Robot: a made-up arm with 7 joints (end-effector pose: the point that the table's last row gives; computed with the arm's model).
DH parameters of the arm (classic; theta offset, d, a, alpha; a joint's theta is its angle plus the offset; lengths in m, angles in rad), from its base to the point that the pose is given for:
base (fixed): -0.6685 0 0.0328 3.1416
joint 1: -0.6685 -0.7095 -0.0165 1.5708
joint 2: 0 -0.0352 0.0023 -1.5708
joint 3: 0 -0.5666 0.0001 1.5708
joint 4: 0 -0.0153 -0.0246 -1.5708
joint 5: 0 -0.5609 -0.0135 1.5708
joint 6: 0 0.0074 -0.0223 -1.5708
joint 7: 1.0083 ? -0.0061 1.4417
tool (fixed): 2.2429 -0.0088 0 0
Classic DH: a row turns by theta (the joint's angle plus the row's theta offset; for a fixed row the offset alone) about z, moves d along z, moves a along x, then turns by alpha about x.
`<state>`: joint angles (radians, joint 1 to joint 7).
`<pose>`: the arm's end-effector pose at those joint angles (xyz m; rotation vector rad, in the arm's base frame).
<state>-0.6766 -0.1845 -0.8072 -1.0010 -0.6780 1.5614 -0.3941</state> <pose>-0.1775 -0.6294 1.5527 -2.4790 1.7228 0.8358</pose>
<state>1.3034 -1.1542 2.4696 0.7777 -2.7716 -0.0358 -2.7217</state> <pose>-0.5650 0.9814 0.7801 1.9328 -1.8509 0.4686</pose>
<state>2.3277 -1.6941 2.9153 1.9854 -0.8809 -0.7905 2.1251</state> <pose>0.1961 0.2943 0.0516 0.4658 -1.4588 2.1258</pose>
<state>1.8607 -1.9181 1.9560 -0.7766 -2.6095 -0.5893 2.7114</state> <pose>0.6872 0.8680 0.4433 -0.1272 -1.5294 -0.7900</pose>
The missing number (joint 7, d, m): -0.1049
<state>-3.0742 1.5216 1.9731 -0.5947 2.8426 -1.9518 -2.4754</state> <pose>-1.0011 -0.1130 0.6572 -0.4663 1.2938 -0.6582</pose>
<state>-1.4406 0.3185 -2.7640 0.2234 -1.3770 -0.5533 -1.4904</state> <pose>-0.0332 0.2954 1.8648 -1.1480 1.7666 0.7638</pose>
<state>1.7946 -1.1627 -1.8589 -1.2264 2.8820 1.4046 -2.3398</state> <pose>-0.4347 0.6412 1.1631 -1.0439 0.0004 1.4354</pose>
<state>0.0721 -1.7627 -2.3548 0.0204 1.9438 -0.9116 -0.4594</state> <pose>-1.1219 -0.0146 0.4019 -1.5230 -0.4612 -0.0643</pose>
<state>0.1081 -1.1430 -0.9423 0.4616 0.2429 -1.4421 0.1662</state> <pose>-0.9706 0.1598 1.2182 -1.1709 -0.1222 0.7177</pose>
